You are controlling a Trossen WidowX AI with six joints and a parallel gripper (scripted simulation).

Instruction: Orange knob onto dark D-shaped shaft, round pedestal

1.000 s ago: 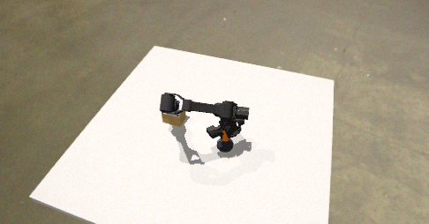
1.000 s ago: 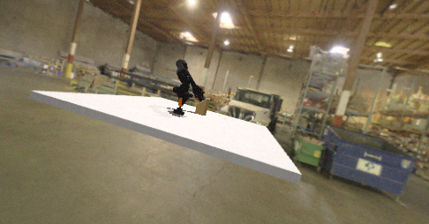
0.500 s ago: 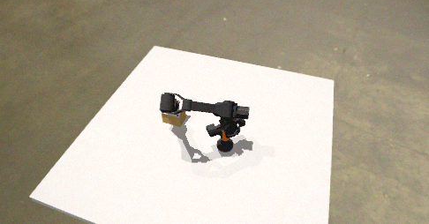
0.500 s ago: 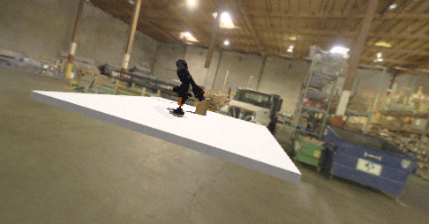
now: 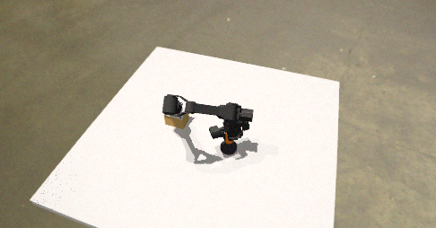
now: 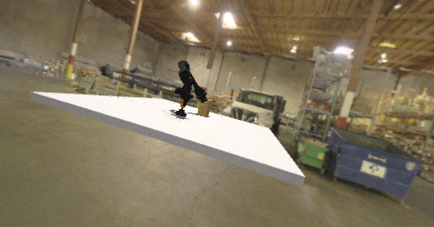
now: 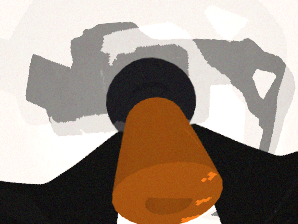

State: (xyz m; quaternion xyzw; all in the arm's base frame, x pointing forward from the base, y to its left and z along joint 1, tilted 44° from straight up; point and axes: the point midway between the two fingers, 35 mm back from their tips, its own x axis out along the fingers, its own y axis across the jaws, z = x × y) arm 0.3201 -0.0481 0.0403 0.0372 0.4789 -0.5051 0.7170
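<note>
Right now the orange knob is 2 cm above my gripper tip. The rest, counted from my gripper tip: round pedestal (4 cm below).
</note>
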